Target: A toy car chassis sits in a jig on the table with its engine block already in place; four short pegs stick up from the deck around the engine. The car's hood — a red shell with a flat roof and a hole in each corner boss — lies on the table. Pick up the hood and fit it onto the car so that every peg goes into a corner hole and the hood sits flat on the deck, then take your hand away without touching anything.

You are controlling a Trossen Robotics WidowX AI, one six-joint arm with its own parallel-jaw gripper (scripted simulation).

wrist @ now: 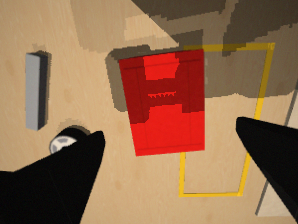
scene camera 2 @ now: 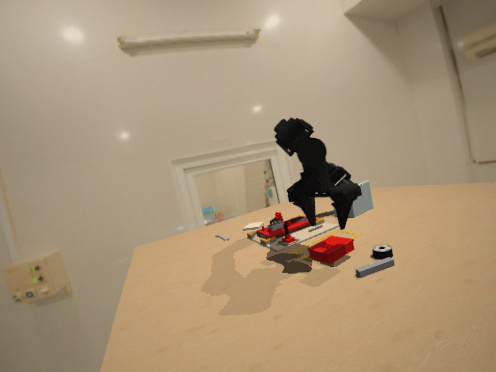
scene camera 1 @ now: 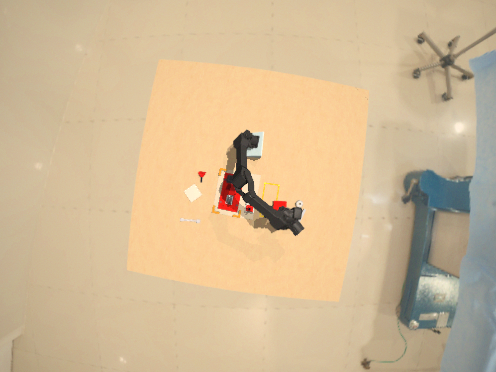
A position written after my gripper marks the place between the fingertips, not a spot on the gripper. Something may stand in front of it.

My gripper (scene camera 2: 327, 227) is open and holds nothing. Further things: a red hood (scene camera 2: 331, 249).
The red hood is seen too in the wrist view (wrist: 165, 92). My gripper shows as well in the wrist view (wrist: 168, 130).
